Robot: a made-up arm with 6 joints. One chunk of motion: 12 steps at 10 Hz.
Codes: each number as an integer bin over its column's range. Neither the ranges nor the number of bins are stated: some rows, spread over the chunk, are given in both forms.
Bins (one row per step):
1: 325 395 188 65 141 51
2: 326 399 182 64 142 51
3: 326 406 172 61 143 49
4: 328 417 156 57 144 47
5: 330 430 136 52 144 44
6: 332 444 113 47 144 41
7: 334 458 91 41 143 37
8: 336 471 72 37 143 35
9: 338 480 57 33 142 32
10: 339 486 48 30 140 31
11: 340 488 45 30 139 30
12: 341 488 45 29 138 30
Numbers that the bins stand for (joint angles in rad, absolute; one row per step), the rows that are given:
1: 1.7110 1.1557 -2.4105 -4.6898 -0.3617 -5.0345
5: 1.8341 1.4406 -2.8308 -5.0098 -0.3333 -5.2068
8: 1.9818 1.7744 -3.3481 -5.3791 -0.3428 -5.4284
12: 2.1049 1.9128 -3.5663 -5.5761 -0.3902 -5.5514
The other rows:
2: 1.7356 1.1882 -2.4590 -4.7144 -0.3523 -5.0345
3: 1.7356 1.2452 -2.5399 -4.7883 -0.3428 -5.0837
4: 1.7848 1.3348 -2.6692 -4.8868 -0.3333 -5.1329
6: 1.8833 1.5546 -3.0167 -5.1329 -0.3333 -5.2806
7: 1.9325 1.6685 -3.1945 -5.2806 -0.3428 -5.3791
9: 2.0310 1.8476 -3.4693 -5.4776 -0.3523 -5.5022
10: 2.0556 1.8965 -3.5421 -5.5514 -0.3712 -5.5268
11: 2.0803 1.9128 -3.5663 -5.5514 -0.3807 -5.5514

